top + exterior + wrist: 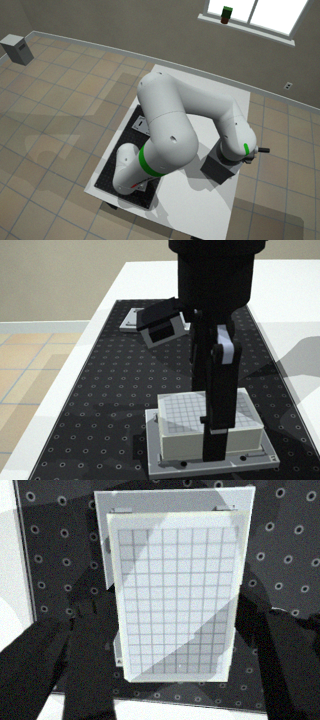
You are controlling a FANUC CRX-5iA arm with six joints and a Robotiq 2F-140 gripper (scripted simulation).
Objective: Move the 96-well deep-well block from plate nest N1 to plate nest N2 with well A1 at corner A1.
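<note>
My hand is 7 cm past the A1 mark, 6 cm to the right of it and 3 cm above it. The rest, counted from my hand: 96-well deep-well block: 1 cm below.
</note>
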